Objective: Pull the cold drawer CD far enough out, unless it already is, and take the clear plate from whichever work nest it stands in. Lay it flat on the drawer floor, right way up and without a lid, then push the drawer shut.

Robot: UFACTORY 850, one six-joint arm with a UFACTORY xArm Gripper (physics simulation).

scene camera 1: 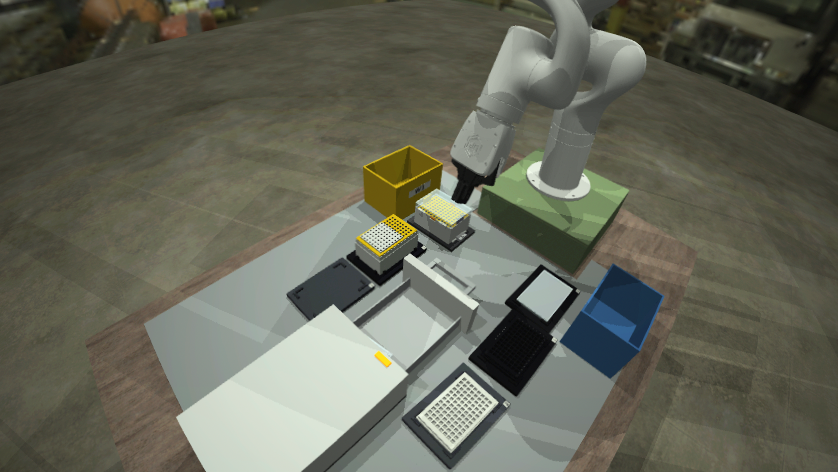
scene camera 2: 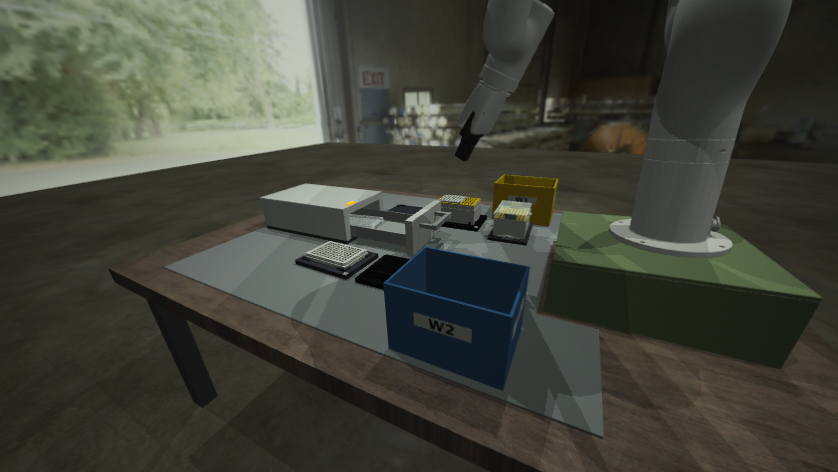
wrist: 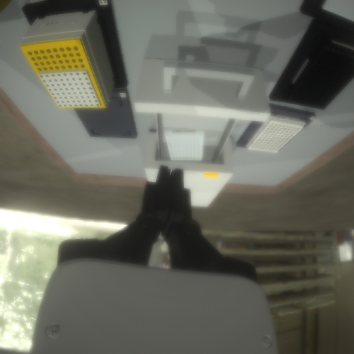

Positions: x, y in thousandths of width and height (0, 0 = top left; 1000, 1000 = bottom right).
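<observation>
I can see a white plate in scene camera 1 (538, 887), in scene camera 2 (399, 539), and again in the wrist view (767, 383). A yellow-topped tip rack is visible to me too. I find the rack in the wrist view (191, 148), in scene camera 2 (553, 444) and in scene camera 1 (456, 522).
</observation>
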